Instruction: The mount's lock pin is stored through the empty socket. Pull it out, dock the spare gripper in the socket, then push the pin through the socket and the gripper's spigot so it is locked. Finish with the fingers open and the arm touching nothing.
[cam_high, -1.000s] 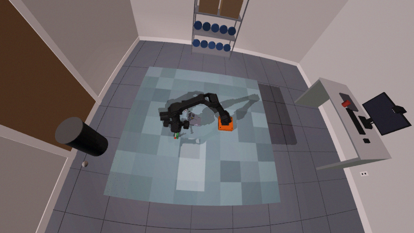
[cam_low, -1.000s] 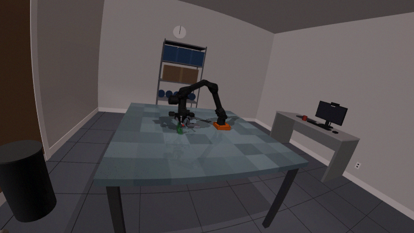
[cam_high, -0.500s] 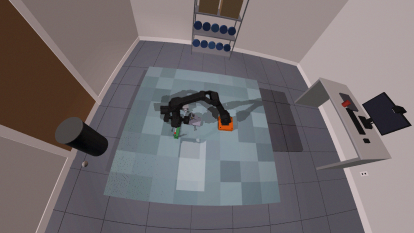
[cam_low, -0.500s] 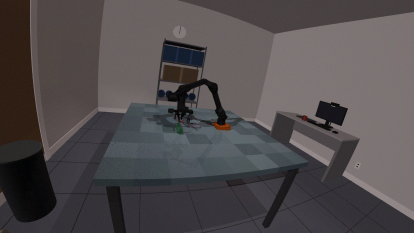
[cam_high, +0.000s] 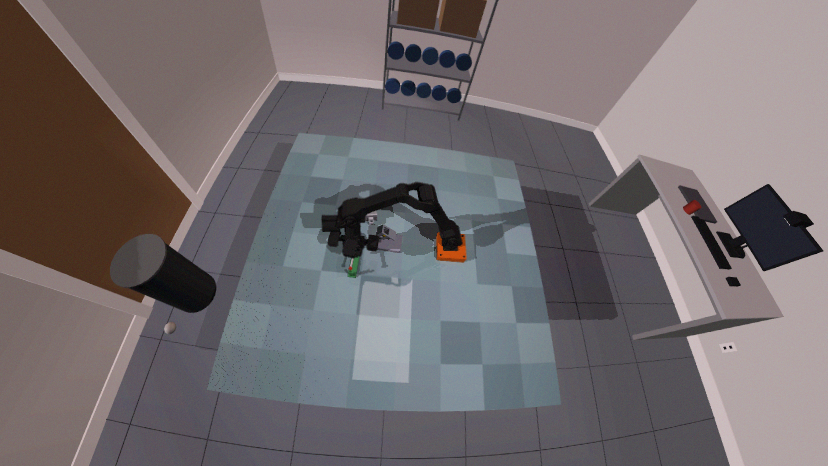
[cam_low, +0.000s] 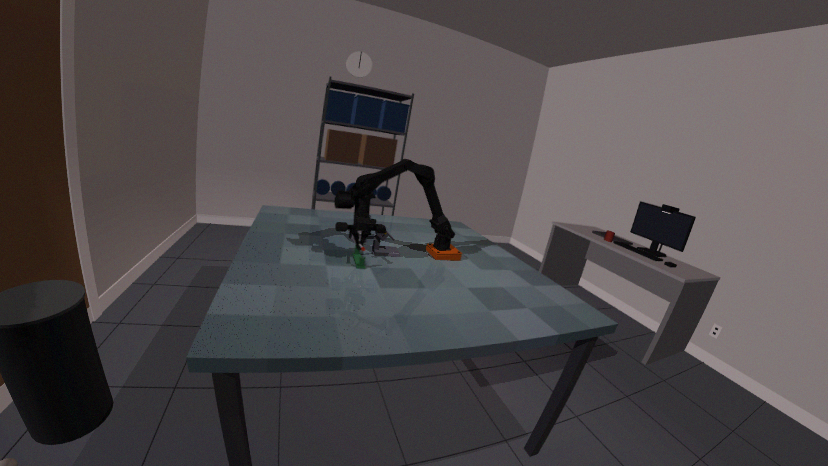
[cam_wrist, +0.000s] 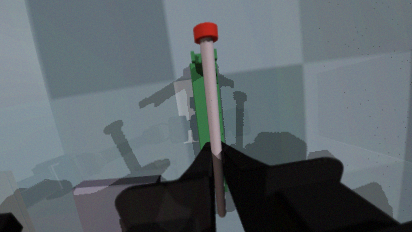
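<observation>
My gripper tip is 20 mm to the right of the green bracket and 10 mm above it. Round my gripper tip: grey mount (120 mm behind, 80 mm to the right, 10 mm above); spare gripper (50 mm behind, 210 mm to the right, 20 mm below).
</observation>
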